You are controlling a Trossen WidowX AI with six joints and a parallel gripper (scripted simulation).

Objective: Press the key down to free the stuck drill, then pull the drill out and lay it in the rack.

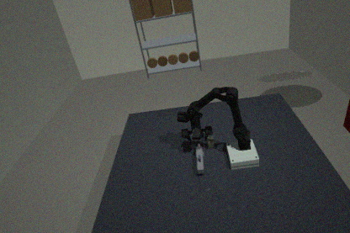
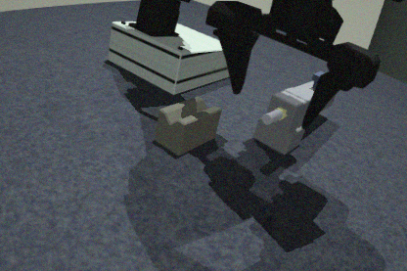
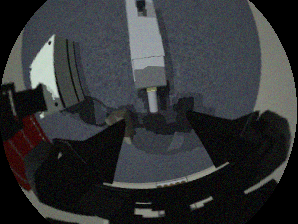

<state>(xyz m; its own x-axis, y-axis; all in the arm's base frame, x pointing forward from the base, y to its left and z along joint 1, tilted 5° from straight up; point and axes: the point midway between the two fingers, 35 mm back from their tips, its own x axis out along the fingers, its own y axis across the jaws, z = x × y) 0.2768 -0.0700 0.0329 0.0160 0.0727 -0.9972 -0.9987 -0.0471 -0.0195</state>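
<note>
The yellow drill lies 70 mm to the left of my gripper tip and 20 mm below it. Round my gripper tip: light grey holder block: 10 mm behind, 130 mm to the left, 30 mm below; rack: 70 mm behind, 40 mm to the right, 50 mm below; small dark key: 10 mm behind, 150 mm to the left, 10 mm below.
</note>
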